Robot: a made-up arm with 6 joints. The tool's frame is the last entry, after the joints. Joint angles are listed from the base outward. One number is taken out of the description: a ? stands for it. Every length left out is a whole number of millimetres.
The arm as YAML. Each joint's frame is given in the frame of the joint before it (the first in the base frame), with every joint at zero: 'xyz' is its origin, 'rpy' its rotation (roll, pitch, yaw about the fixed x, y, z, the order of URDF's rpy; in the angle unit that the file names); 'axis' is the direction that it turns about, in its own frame. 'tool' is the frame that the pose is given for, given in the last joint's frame.
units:
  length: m
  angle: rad
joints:
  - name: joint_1
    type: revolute
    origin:
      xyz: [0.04, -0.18, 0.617]
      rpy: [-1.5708, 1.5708, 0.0]
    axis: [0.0, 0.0, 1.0]
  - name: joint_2
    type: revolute
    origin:
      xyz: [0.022, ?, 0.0]
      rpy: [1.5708, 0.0, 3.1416]
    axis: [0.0, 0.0, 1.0]
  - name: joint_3
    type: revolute
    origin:
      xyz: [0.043, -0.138, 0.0]
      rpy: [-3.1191, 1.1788, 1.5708]
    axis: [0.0, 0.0, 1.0]
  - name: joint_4
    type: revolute
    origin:
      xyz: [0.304, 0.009, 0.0]
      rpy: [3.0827, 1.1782, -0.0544]
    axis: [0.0, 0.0, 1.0]
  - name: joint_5
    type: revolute
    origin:
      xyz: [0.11, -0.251, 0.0]
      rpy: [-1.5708, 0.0, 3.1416]
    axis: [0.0, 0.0, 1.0]
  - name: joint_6
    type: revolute
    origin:
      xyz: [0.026, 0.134, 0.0]
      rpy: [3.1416, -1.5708, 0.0]
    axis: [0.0, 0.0, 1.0]
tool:
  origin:
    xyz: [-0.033, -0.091, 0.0]
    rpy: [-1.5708, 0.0, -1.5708]
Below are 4 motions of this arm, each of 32 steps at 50 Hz.
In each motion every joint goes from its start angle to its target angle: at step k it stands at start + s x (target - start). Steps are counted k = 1, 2, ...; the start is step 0. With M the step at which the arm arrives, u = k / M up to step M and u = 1 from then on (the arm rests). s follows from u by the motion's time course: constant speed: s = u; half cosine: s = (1 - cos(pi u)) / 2; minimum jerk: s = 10 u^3 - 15 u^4 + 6 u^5.
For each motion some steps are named. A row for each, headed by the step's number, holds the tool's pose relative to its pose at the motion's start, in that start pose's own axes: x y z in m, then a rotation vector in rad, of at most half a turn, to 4 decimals.
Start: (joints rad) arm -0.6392 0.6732 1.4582 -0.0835 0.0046 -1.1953
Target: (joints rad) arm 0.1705 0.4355 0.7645 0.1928 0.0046 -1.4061
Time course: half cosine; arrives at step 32
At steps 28, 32:
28: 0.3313 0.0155 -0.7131 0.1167 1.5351 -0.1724
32: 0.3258 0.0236 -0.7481 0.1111 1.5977 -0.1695

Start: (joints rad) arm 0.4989 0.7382 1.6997 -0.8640 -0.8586 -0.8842
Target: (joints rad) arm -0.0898 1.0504 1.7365 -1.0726 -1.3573 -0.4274
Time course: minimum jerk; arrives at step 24
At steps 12, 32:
12: -0.0276 0.1540 0.0044 -0.0866 -0.1953 0.0106
32: -0.0827 0.2916 -0.0203 -0.1982 -0.4285 -0.0131

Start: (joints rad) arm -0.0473 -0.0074 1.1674 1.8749 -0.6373 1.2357
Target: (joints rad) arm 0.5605 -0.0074 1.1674 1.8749 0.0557 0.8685
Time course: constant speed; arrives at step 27
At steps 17, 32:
17: -0.1865 0.1932 0.2818 0.6862 0.1992 0.4375
32: -0.3312 0.2239 0.4938 1.0384 0.3033 0.7759

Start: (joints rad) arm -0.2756 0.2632 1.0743 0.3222 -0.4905 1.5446
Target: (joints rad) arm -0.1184 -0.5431 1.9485 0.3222 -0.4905 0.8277
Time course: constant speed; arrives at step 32
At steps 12, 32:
12: 0.0220 -0.3045 -0.0126 -0.3223 0.2006 -0.3666
32: -0.0597 -0.7203 0.2604 -0.7851 0.3111 -0.9812

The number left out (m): -0.513
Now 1 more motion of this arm.
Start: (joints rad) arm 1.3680 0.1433 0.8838 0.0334 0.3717 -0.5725
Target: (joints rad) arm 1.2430 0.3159 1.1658 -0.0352 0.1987 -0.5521
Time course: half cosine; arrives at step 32
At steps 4, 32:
4: -0.0057 0.0020 0.0074 -0.0015 -0.0147 -0.0029
32: -0.1700 0.0632 0.1569 -0.0168 -0.3831 -0.0292

